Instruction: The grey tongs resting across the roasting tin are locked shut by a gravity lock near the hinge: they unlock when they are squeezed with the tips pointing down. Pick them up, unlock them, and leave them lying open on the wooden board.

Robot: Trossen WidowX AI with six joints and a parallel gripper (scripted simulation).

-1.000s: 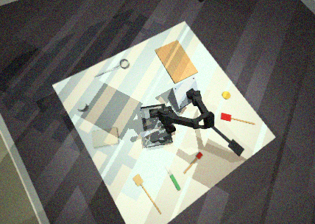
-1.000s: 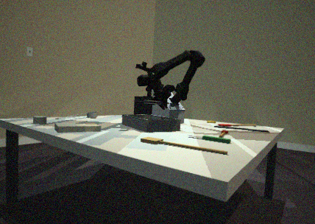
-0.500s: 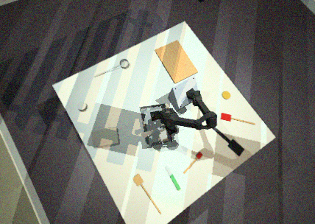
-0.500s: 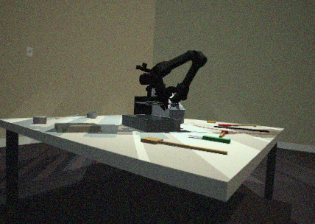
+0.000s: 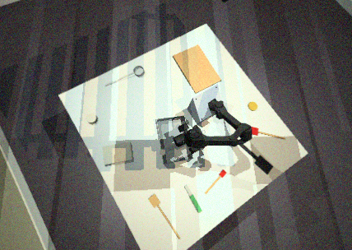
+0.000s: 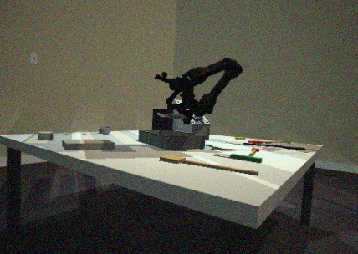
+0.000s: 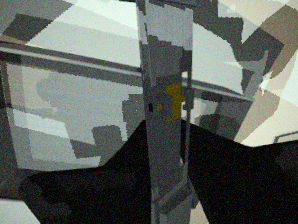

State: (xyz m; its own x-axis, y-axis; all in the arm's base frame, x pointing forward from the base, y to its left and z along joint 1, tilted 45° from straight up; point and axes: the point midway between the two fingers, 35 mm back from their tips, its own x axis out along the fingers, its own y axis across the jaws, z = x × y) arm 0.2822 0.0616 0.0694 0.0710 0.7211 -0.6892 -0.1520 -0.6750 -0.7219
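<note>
Now: the roasting tin 50 mm ahead of my gripper tip, 60 mm to the right of it and 70 mm below it. From my gripper tip the other things lie so: green tool (170 mm ahead, 310 mm to the left, 90 mm below); then pale slab (410 mm ahead, 210 mm to the right, 90 mm below); then yellow lock piece (30 mm behind, 40 mm above).
</note>
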